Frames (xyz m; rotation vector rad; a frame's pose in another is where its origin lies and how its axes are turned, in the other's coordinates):
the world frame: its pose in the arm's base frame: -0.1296 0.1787 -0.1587 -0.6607 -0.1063 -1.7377
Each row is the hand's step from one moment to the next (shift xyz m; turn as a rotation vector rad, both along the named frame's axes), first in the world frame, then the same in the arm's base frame.
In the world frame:
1: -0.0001 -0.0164 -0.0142 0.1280 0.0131 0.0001
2: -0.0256 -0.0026 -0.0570 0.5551 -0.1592 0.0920
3: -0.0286 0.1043 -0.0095 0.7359 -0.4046 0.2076
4: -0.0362 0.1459 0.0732 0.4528 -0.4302 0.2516
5: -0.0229 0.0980 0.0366 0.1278 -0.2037 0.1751
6: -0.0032 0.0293 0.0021 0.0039 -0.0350 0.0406
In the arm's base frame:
1: -0.0204 -0.0011 -0.0074 -0.0039 -0.1147 0.0581
2: -0.0204 -0.0003 -0.0591 -0.1817 -0.3991 0.3868
3: 0.0960 -0.0086 -0.0500 -0.3872 -0.4393 0.6367
4: 0.1659 0.0200 0.0040 -0.3590 -0.1684 0.5442
5: 0.1066 0.0071 -0.0071 -0.1383 0.0183 0.2627
6: 0.0281 -0.0047 -0.0077 -0.0176 0.0231 0.0452

